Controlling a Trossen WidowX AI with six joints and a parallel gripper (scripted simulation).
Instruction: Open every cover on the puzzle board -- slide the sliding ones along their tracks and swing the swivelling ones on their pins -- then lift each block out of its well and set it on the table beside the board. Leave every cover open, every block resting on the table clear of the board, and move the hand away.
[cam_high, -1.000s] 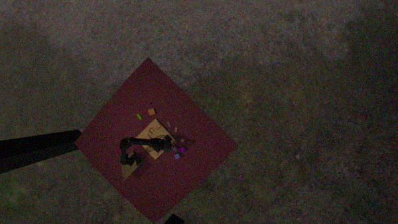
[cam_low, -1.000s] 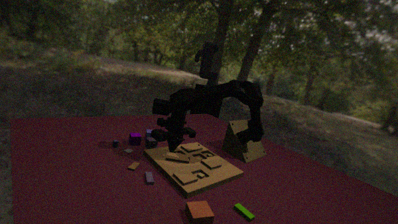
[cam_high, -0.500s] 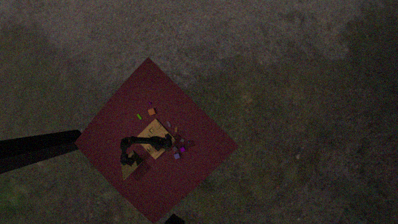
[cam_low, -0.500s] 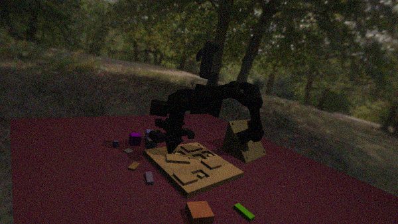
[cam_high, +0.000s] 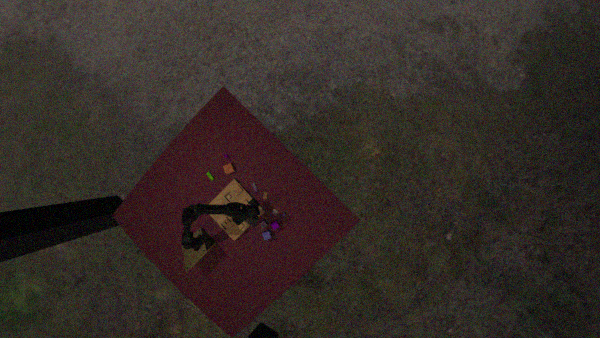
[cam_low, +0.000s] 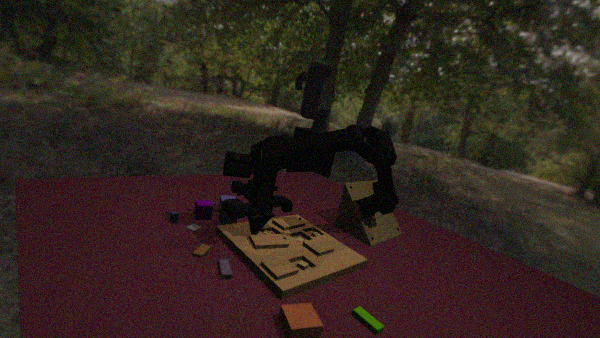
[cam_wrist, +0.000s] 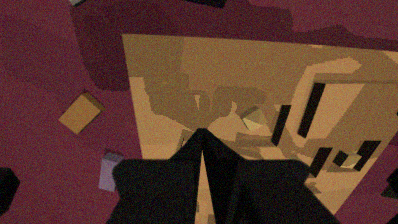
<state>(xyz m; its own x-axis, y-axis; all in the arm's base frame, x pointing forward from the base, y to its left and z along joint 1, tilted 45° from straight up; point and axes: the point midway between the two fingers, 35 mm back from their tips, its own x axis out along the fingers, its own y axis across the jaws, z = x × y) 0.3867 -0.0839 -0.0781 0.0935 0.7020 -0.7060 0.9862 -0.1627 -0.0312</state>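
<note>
My gripper tip is now 130 mm short of the flat orange tile, 30 mm to the left of it and 20 mm above it. From my gripper tip the other things lie so: magenta cube (190 mm to the right, 30 mm ahead); then dark block (130 mm to the right, 20 mm behind); then grey bar (130 mm ahead, 60 mm to the left, 20 mm below).
</note>
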